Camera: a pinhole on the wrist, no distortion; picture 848 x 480 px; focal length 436.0 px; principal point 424.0 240.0 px. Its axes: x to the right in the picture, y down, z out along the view. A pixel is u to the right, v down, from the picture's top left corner.
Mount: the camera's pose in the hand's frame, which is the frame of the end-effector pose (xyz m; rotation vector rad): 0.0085 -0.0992 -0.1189 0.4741 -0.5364 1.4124
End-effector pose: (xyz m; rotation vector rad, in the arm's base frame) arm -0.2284 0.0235 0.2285 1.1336 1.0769 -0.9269
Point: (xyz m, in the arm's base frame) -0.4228 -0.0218 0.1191
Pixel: 377.3 65.9
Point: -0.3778 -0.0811 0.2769
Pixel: 586.5 419.6
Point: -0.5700 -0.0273 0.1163
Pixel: 155.4 151.3
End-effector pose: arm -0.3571 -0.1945 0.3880 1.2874 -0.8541 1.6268
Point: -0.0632 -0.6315 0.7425
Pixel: 779.7 62.8
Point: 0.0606 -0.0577 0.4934
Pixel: 229.3 83.9
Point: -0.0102 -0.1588 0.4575
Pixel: 370.8 157.4
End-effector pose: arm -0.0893 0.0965 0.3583 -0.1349 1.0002 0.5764
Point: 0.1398 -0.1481 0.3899
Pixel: 363.8 259.4
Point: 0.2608 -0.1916 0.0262
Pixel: outside the picture
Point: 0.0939 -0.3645 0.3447
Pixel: 49.4 331.1
